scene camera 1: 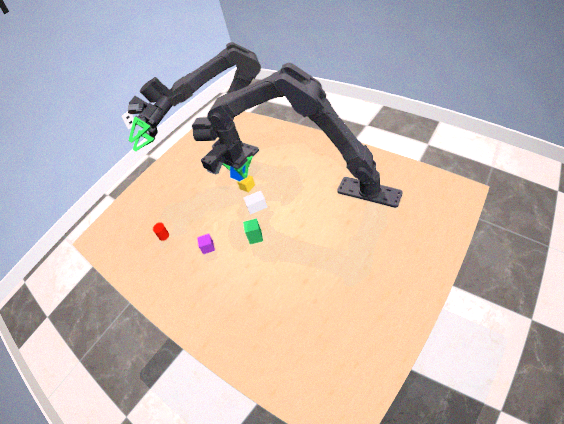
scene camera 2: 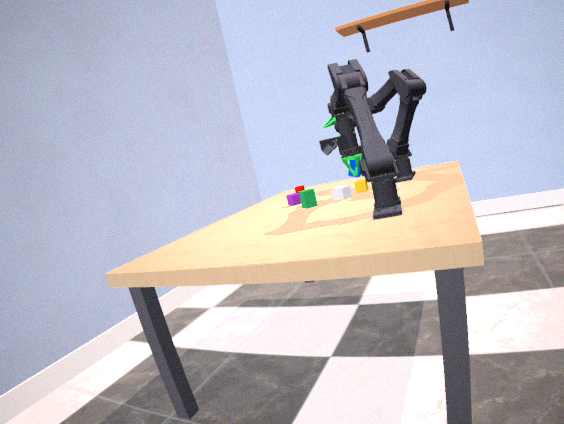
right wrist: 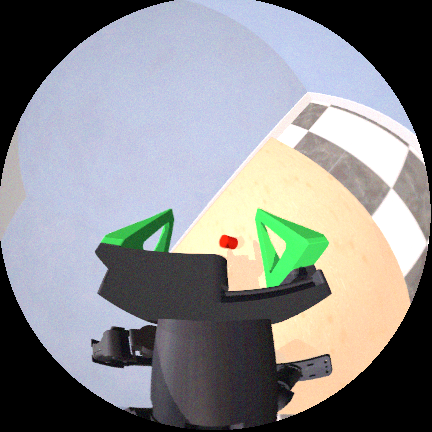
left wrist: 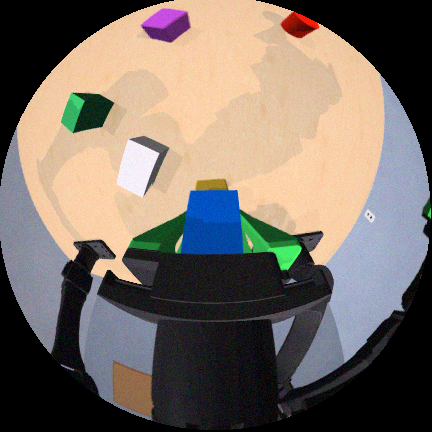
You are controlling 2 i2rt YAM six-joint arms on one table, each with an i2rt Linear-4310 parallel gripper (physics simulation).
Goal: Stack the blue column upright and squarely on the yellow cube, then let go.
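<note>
A green cube (left wrist: 83, 111) rests on the table, and the right wrist view does not show the cube, since it is hidden by my right gripper. There is also a blue column (left wrist: 212, 225), clear of everything else and carried by my left gripper (left wrist: 213, 212); the right wrist view misses the column, which is hidden by my right gripper as well. That right gripper (scene camera 1: 132, 146) is open and holds nothing, and I see it in the right wrist view too (right wrist: 214, 213).
</note>
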